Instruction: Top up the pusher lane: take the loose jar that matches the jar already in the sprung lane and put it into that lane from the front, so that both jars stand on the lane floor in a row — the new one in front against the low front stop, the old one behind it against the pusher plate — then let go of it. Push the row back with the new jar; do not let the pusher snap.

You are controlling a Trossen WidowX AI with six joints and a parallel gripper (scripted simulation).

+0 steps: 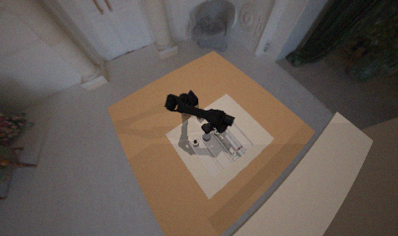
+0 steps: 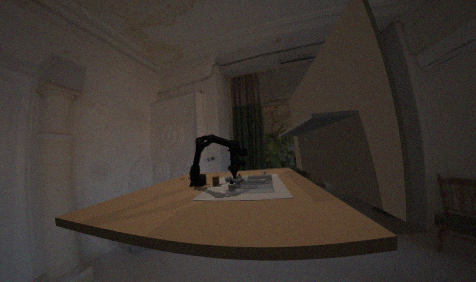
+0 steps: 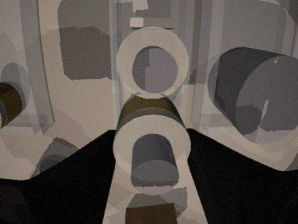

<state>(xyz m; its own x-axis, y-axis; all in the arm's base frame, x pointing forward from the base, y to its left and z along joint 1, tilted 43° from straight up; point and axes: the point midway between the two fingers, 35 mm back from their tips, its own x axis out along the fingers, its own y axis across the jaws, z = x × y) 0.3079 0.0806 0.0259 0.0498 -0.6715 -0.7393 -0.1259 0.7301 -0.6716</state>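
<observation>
The brownish block is 15 cm behind my gripper tip, 2 cm to the right of it and 2 cm below it. The rest, counted from my gripper tip: pusher plate: 14 cm ahead, 5 cm to the left; then red-marked item: 22 cm ahead, 6 cm to the left, 2 cm above; then grey lane fixture: 15 cm ahead, 4 cm to the left, 4 cm below.
</observation>
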